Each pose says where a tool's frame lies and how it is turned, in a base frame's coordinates. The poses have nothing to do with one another.
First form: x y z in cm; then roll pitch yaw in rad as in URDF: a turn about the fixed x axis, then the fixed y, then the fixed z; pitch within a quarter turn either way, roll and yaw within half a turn.
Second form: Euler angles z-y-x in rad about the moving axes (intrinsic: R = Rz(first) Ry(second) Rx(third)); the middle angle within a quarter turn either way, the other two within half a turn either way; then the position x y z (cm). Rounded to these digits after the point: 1 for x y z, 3 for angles.
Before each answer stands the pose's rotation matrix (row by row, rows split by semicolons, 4 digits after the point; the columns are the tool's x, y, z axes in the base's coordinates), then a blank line. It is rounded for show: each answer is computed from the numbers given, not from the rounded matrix.
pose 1, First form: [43.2 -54.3 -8.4 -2.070 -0.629 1.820]
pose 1, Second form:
-0.1994 0.3365 -0.9203; 0.7836 0.6187 0.0564; 0.5883 -0.7099 -0.3871

[1.820 -0.629 -2.070 43.2 -54.3 -8.4]
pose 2, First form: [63.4 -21.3 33.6 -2.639 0.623 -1.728]
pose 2, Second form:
-0.1271 -0.8215 0.5558; -0.8021 0.4148 0.4296; -0.5835 -0.3912 -0.7117

[-1.728 0.623 -2.639 63.4 -21.3 33.6]
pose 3, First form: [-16.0 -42.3 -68.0 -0.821 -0.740 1.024]
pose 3, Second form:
0.3840 -0.3255 -0.8641; 0.6308 0.7759 -0.0120; 0.6743 -0.5404 0.5033

[1.024 -0.740 -0.821 -16.0 -42.3 -68.0]
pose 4, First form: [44.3 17.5 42.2 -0.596 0.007 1.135]
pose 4, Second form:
0.4221 -0.7519 -0.5064; 0.9065 0.3458 0.2422; -0.0070 -0.5613 0.8276

[1.135 0.007 -0.596 44.3 17.5 42.2]
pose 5, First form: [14.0 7.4 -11.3 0.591 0.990 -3.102]
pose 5, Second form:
-0.5483 -0.4326 -0.7157; -0.0217 -0.8482 0.5293; -0.8360 0.3057 0.4556

[-3.102 0.990 0.591 14.0 7.4 -11.3]
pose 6, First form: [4.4 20.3 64.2 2.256 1.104 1.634]
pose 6, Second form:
-0.0284 0.5879 0.8084; 0.4491 0.7300 -0.5151; -0.8930 0.3485 -0.2848

[1.634 1.104 2.256 4.4 20.3 64.2]
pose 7, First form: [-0.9 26.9 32.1 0.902 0.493 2.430]
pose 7, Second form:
-0.6671 -0.6861 0.2901; 0.5753 -0.2271 0.7858; -0.4733 0.6911 0.5462

[2.430 0.493 0.902 -0.9 26.9 32.1]
